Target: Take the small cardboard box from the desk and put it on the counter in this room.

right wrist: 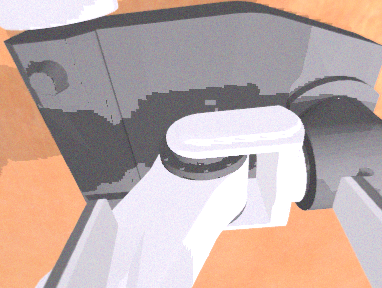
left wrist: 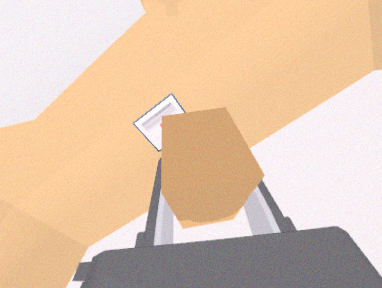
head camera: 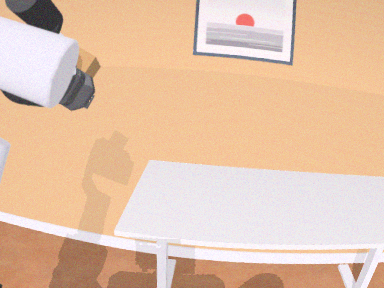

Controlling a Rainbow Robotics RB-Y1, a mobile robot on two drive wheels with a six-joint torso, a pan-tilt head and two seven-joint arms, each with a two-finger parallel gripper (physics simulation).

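Places are measured from the robot's base along level axes (x ahead, y up, z right), in centimetres.
Pixels of known places: left gripper, fingertip midpoint: [left wrist: 201,160]; right gripper, fingertip midpoint: [right wrist: 221,202].
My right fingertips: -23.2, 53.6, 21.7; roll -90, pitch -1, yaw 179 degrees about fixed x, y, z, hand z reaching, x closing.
Behind a point stands the place of what it marks, as x, y, z.
The small cardboard box [head camera: 92,64] {39.3, 143.2, -12.3} [left wrist: 205,150] {38.0, 137.8, -18.4} is held between the fingers of my left gripper [left wrist: 201,160] {40.8, 139.9, -16.9}, up in the air. In the head camera the box shows at the upper left, partly behind the white forearm, and the fingers are hidden. My right gripper [right wrist: 221,202] {-23.2, 53.6, 21.7} is open, its fingers wide apart, with parts of the robot's body showing beyond them. A white table top [head camera: 260,210] {118.9, 72.2, 42.5} [left wrist: 60,45] {127.4, 72.1, 41.2} on white legs stands at the lower right of the head camera view, apart from the box; I cannot tell if it is the counter or the desk.
A framed picture with a red disc [head camera: 245,20] {170.8, 155.1, 38.4} [left wrist: 155,120] {170.0, 145.6, 43.7} hangs on the tan wall [head camera: 225,120] {174.2, 97.4, 31.9} behind the table. A white baseboard [head camera: 65,231] {189.8, 5.7, -73.6} runs along the wall's foot above the brown floor [head camera: 25,255] {161.0, 0.1, -99.0}. The robot's shadow falls on wall and floor left of the table.
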